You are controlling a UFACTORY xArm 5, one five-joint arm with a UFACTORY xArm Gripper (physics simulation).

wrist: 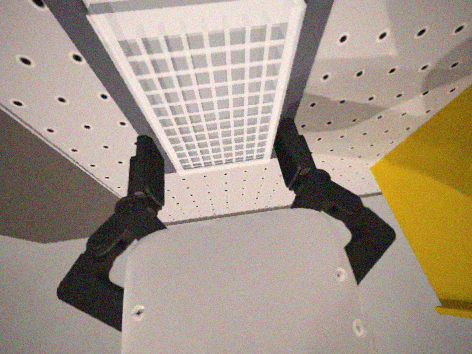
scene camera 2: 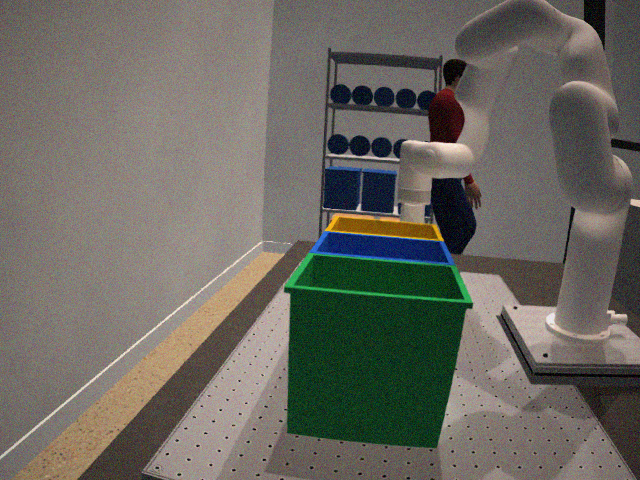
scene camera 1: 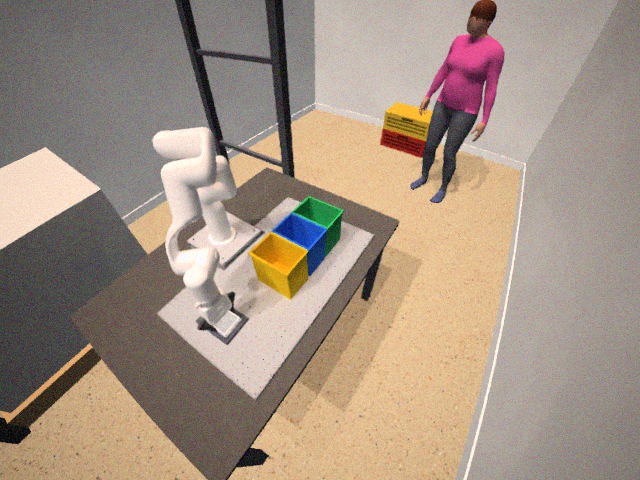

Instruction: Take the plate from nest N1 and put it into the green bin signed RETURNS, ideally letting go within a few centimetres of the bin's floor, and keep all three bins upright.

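Observation:
The white gridded plate [scene camera 1: 227, 323] [wrist: 215, 90] lies flat in the dark-framed nest [scene camera 1: 242, 319] [wrist: 102, 70]. My gripper [scene camera 1: 219, 313] [wrist: 218, 139] is open above the nest, its fingers at the two long sides of the plate's near end in the wrist view, with nothing held. Whether the fingers touch the plate or frame cannot be told. The green bin [scene camera 1: 334, 235] [scene camera 2: 372, 361] stands upright at the far end of the bin row. The bins hide the gripper and plate in scene camera 2. No sign text is readable.
The blue bin [scene camera 1: 316, 255] [scene camera 2: 382, 248] and the yellow bin [scene camera 1: 279, 276] [scene camera 2: 382, 228] [wrist: 440, 165] stand upright between nest and green bin. The yellow one is nearest the gripper. All stand on a perforated board [scene camera 1: 268, 356] [scene camera 2: 237, 382]. One person [scene camera 1: 462, 77] and another [scene camera 2: 447, 116] stand away from the table.

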